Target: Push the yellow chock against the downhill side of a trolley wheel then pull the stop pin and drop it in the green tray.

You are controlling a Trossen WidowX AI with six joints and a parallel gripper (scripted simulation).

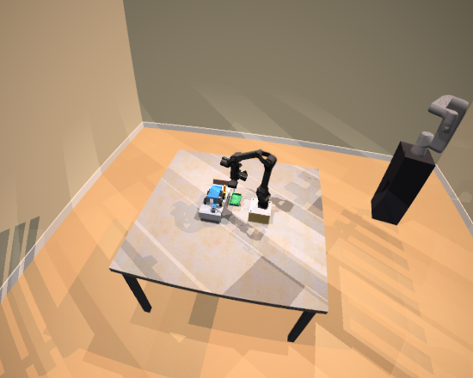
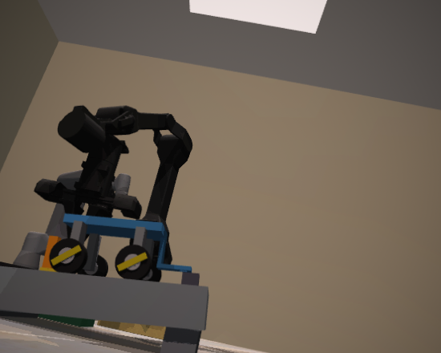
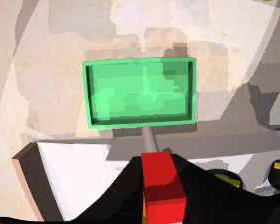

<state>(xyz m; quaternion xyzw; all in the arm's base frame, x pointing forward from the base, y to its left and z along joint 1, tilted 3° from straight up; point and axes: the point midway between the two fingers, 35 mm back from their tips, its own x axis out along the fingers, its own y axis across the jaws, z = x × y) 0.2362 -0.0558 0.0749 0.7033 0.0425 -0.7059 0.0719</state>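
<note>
The green tray lies 130 mm below my gripper tip and 10 mm behind it. The rest, counted from my gripper tip: blue trolley (120 mm to the left, 100 mm ahead, 20 mm below); grey ramp (130 mm to the left, 100 mm ahead, 80 mm below); stop pin (right at my gripper tip).
</note>
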